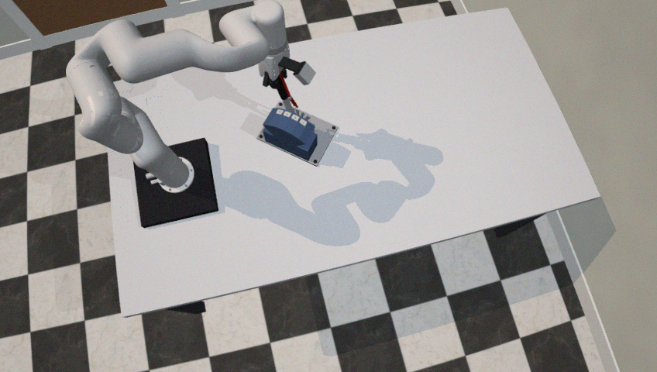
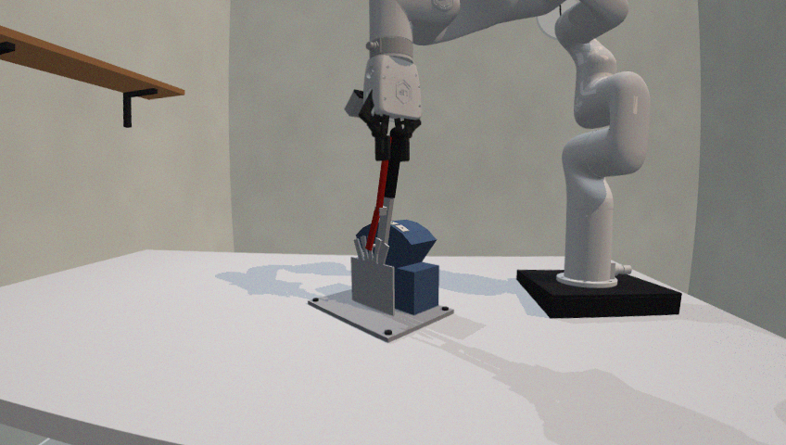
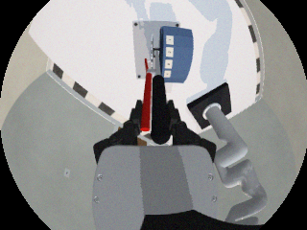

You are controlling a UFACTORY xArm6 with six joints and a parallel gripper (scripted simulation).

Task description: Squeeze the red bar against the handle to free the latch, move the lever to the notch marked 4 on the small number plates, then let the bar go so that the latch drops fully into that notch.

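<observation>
Now: the red bar 3 cm ahead of my hand and 11 cm below it.
</observation>
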